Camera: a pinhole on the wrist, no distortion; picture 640 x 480 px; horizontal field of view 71.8 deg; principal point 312.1 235.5 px. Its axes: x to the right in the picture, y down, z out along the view. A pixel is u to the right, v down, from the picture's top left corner.
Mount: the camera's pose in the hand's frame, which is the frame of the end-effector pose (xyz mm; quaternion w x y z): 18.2 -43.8 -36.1 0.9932 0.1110 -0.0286 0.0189
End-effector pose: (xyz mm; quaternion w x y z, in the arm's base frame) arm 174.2 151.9 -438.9 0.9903 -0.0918 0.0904 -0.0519
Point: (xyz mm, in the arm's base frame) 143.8 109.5 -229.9
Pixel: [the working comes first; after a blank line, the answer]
In the camera's frame: -65.6 13.6 232.2

187 261
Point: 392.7 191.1 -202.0
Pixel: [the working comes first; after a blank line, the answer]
In the camera's frame: 171.2 116.3 284.6

578 416
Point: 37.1 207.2 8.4
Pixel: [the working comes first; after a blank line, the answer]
In the camera's frame: -206.6 110.0 452.6

110 343
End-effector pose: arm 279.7 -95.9 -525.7 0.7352 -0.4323 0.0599 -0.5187
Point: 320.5 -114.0 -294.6
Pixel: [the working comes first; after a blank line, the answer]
In the camera's frame: 107.0 -50.2 200.4

548 125
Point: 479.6 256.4 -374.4
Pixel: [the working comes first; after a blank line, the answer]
In the camera's frame: -129.1 211.9 411.2

173 463
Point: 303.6 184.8 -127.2
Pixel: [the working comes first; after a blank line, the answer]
In the camera's frame: -70.3 -83.4 492.1

249 161
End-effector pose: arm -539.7 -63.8 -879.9 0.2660 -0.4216 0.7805 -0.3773
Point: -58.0 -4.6 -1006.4
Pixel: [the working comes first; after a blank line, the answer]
In the camera's frame: -273.1 58.7 456.1

47 292
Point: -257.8 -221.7 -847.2
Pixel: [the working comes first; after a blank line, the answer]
In the camera's frame: -15.6 -101.3 313.0

290 93
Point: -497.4 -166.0 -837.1
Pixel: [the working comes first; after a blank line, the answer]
In the camera's frame: 47.4 -30.4 85.9

556 79
